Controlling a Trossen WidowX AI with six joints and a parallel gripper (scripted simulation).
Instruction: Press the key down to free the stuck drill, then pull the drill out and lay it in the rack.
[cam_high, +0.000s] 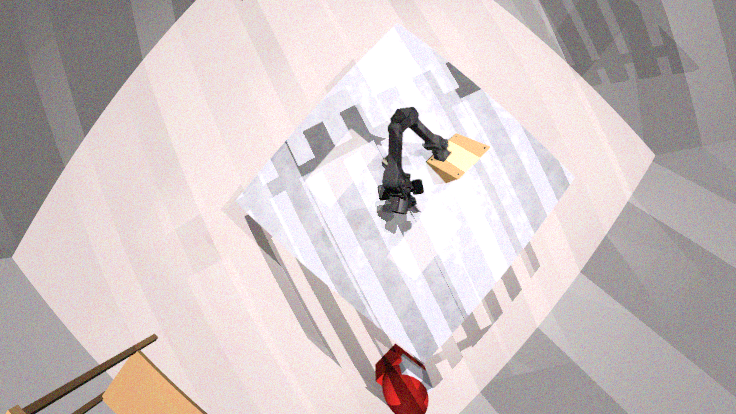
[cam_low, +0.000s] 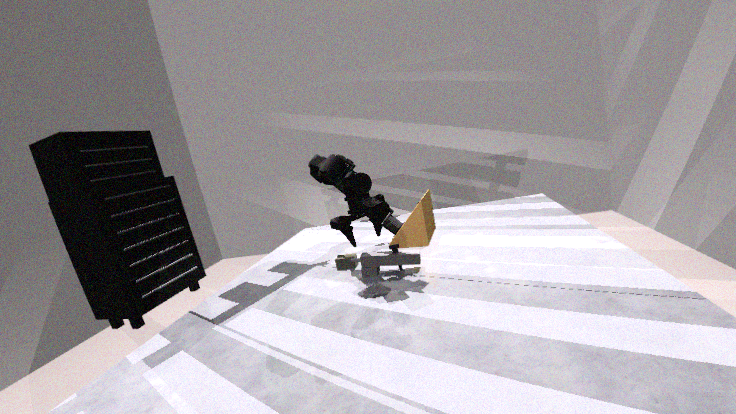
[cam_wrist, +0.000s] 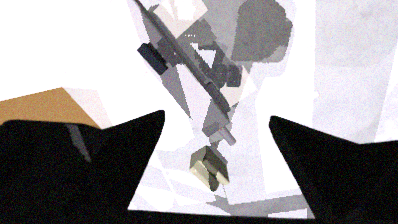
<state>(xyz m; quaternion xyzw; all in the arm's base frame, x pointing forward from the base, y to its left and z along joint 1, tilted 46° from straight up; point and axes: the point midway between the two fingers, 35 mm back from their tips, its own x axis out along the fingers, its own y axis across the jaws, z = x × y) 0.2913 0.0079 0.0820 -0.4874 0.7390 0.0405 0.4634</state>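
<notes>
My gripper tip is 20 mm past the drill, 10 mm to the left of it and 70 mm above it. From my gripper tip the other things lie so: dark key: 20 mm behind, 70 mm to the left, 60 mm below; olive block: 90 mm behind, 120 mm to the right, 90 mm below.
</notes>
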